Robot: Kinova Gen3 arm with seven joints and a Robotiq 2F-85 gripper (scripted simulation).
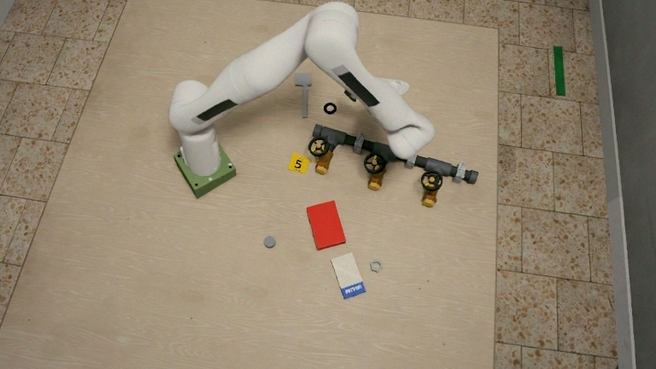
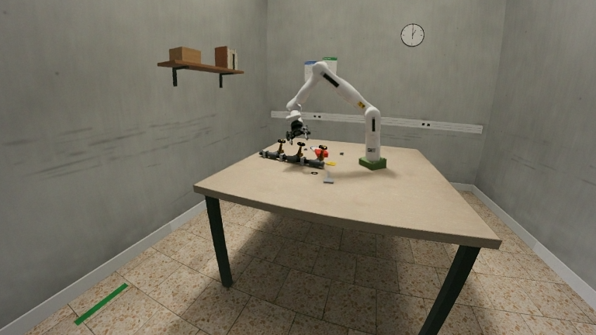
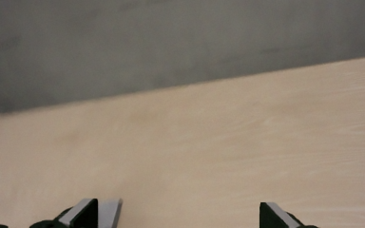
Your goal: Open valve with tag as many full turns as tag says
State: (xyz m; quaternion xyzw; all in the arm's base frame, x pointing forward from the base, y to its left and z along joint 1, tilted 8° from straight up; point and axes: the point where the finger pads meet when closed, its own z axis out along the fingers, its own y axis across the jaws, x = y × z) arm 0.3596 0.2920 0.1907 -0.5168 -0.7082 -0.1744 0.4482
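The yellow tag lies 12 cm behind my hand, 20 cm to the right of it and 17 cm below it. Also, from my hand: blue card 12 cm ahead, 47 cm to the right, 17 cm below; then red block 1 cm ahead, 36 cm to the right, 16 cm below; then grey disc 12 cm behind, 46 cm to the right, 16 cm below.
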